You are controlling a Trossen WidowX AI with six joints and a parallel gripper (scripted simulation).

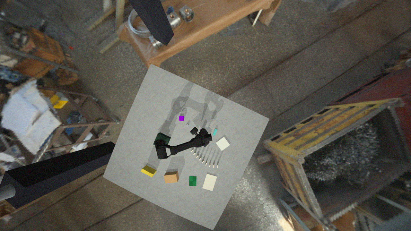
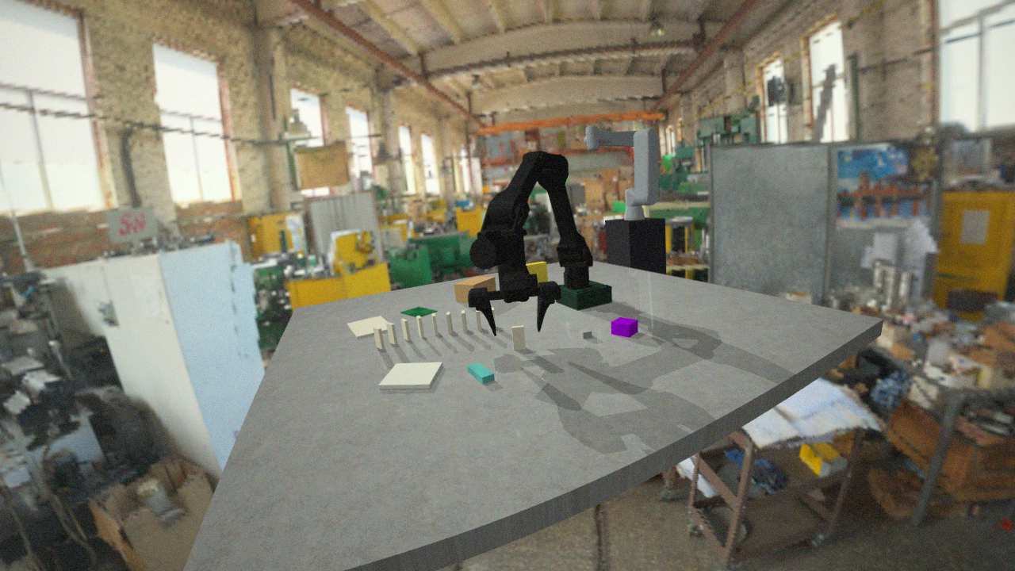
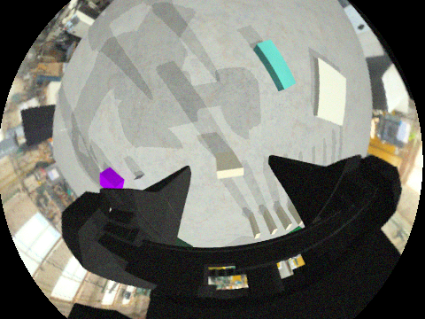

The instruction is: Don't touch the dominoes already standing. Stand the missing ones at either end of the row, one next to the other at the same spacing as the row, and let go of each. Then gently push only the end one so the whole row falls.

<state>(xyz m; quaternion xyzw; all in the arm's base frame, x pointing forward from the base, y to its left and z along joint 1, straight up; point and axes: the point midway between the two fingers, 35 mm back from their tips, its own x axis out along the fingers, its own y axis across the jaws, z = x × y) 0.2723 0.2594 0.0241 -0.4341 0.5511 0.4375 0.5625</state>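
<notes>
Now: the teal block 10 cm ahead of my gripper tip, 9 cm to the left of it and 3 cm below it. Round my gripper tip: white tile 23 cm ahead, 4 cm to the left, 3 cm below; grey cube 16 cm behind, 3 cm below, 1 cm to the left; purple cube 24 cm behind, 4 cm to the left, 2 cm below.
</notes>
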